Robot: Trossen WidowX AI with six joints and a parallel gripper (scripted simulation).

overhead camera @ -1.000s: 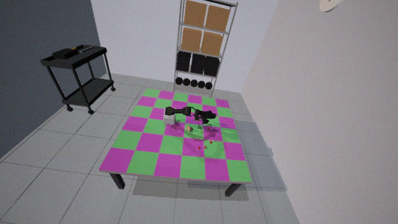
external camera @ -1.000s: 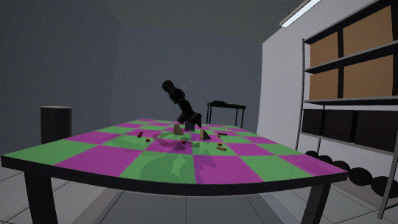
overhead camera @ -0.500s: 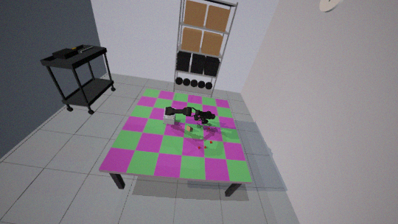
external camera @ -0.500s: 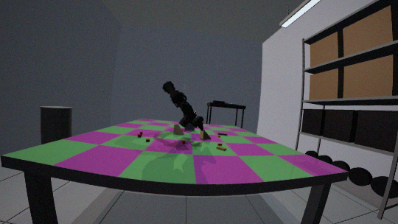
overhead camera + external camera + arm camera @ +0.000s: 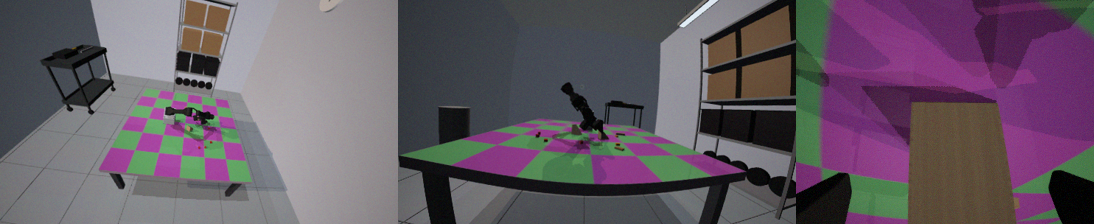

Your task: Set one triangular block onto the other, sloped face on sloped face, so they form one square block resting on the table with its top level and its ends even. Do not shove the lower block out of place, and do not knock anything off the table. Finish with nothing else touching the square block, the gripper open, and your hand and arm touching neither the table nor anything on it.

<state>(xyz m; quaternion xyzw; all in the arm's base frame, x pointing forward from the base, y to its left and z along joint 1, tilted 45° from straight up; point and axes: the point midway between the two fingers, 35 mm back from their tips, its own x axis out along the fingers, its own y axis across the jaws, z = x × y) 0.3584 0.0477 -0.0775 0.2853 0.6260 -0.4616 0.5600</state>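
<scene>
Now: the triangular block 30 mm below my gripper tip, 20 mm to the left of it and 10 mm behind it.
</scene>
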